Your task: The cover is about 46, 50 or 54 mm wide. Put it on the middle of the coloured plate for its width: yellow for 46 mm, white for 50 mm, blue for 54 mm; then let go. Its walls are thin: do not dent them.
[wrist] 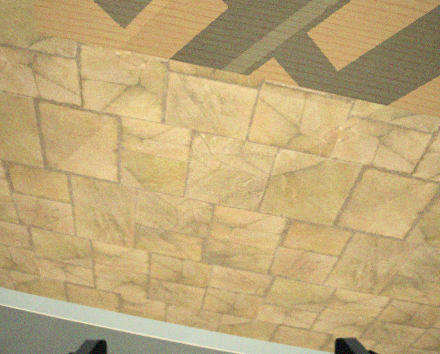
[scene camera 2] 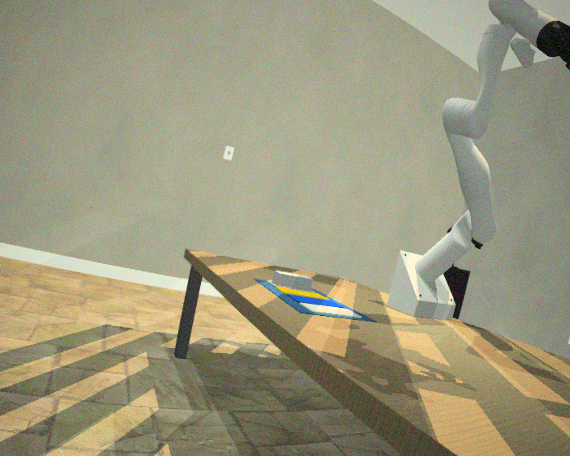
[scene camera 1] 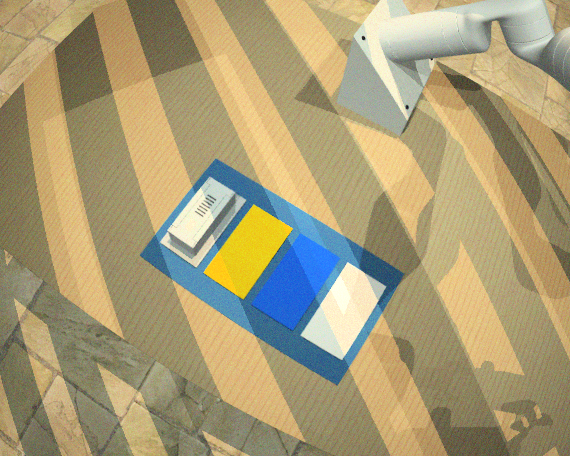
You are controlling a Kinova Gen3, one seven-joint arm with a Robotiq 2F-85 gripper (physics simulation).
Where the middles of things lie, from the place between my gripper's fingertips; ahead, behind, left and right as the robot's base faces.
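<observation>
There is the white plate (scene camera 1: pixel 337 322), 180 mm ahead of my hand, 510 mm to the right of it and 630 mm below it. Going by their middles, of the things named here the white plate is the nearest to my hand. The blue plate (scene camera 1: pixel 291 288) is a good way ahead of my hand, far to the right of it and far below it. I can see the blue mat (scene camera 1: pixel 187 270) as well, 180 mm ahead of my hand, 650 mm to the right of it and 630 mm below it, while the yellow plate (scene camera 1: pixel 237 266) sits 180 mm ahead of that same hand, 700 mm to the right of it and 630 mm below it.
</observation>
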